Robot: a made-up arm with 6 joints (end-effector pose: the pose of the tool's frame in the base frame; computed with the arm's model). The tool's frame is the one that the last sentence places. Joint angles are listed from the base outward.
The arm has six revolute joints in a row. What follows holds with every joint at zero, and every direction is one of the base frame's. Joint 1 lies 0.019 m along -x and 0.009 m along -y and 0.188 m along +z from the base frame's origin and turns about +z. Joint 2 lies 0.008 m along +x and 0.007 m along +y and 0.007 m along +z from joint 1 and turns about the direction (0, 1, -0.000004). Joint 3 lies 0.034 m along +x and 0.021 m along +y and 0.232 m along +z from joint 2 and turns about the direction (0, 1, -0.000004). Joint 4 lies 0.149 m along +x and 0.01 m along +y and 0.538 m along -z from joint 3 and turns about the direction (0, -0.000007, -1). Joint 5 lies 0.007 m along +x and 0.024 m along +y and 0.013 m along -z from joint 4 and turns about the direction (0, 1, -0.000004). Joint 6 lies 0.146 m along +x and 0.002 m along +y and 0.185 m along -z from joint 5 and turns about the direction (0, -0.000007, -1). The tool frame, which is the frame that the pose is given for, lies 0.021 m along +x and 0.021 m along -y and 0.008 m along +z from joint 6; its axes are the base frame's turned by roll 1.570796, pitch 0 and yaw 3.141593 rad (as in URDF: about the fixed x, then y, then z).
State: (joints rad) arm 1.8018 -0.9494 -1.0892 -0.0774 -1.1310 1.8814
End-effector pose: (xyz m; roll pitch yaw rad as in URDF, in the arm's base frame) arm -0.1158 0.1088 0.9175 -1.5775 0.0747 -2.6342
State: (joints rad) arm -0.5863 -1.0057 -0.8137 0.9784 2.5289 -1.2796
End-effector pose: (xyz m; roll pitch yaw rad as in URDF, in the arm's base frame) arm 0.3787 0.0340 0.5214 0.7787 0.7529 -2.1527
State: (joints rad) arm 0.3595 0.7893 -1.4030 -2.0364 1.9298 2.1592
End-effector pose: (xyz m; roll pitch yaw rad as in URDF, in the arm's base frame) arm 0.7090 0.1048 -0.0277 -2.0507 0.9314 -1.6194
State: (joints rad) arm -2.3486 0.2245 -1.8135 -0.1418 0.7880 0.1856
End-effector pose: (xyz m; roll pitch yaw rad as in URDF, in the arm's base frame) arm -0.6096 -0.6642 0.5731 1.5819 0.8108 0.6697
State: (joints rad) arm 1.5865 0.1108 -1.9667 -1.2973 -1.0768 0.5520
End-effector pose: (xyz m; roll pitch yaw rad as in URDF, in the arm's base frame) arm -0.2904 0.4738 0.7692 -2.7403 0.3880 1.3163
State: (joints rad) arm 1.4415 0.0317 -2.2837 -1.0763 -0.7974 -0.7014
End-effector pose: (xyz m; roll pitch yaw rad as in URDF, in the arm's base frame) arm -0.2504 0.3422 0.9657 -2.0853 -0.6295 0.1546
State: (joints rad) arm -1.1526 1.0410 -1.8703 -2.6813 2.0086 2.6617
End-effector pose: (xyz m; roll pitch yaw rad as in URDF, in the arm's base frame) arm 0.2572 -0.8362 0.1222 -1.4166 0.4616 -1.8583
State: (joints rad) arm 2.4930 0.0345 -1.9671 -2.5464 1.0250 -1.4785
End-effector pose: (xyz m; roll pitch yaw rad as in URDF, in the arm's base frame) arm -0.5787 0.4541 0.8640 -1.5109 -0.5601 -1.8759
